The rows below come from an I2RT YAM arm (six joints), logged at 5 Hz.
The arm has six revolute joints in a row. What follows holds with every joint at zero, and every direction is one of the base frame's.
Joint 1 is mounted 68 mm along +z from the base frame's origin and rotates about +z.
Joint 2 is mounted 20 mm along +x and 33.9 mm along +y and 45.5 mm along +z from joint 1 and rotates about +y.
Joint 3 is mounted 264 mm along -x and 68.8 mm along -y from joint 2 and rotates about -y.
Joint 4 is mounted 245 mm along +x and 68.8 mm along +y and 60 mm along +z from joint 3 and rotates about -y.
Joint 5 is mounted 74 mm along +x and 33.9 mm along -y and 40.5 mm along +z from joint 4 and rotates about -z.
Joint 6 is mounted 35.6 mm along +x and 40.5 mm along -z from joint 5 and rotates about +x.
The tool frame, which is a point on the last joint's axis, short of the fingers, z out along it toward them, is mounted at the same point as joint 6; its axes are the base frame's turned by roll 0, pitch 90 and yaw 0 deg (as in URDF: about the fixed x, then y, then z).
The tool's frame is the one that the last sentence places.
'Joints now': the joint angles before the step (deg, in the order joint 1, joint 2, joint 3, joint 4, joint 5, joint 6). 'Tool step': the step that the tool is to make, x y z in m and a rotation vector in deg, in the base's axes. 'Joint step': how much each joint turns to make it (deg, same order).
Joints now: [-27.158, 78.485, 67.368, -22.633, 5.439, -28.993]
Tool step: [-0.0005, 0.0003, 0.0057, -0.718, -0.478, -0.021]
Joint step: [0.039, -0.251, 0.812, -0.279, 0.282, -0.320]
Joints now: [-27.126, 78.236, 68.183, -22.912, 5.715, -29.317]
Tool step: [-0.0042, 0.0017, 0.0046, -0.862, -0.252, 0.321]
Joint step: [-0.073, -1.085, -0.049, -0.342, 0.019, -0.765]
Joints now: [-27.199, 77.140, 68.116, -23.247, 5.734, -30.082]
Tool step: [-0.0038, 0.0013, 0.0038, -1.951, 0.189, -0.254]
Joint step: [0.031, -1.001, -0.226, 0.104, 1.203, -1.406]
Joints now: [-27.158, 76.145, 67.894, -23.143, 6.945, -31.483]
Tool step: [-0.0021, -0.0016, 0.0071, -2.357, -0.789, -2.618]
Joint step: [-0.097, -0.484, 0.550, 0.778, 3.053, -0.219]
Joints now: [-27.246, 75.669, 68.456, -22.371, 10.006, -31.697]
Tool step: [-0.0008, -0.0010, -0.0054, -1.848, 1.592, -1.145]
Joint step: [0.014, -0.065, -1.206, 0.863, 2.183, -1.513]
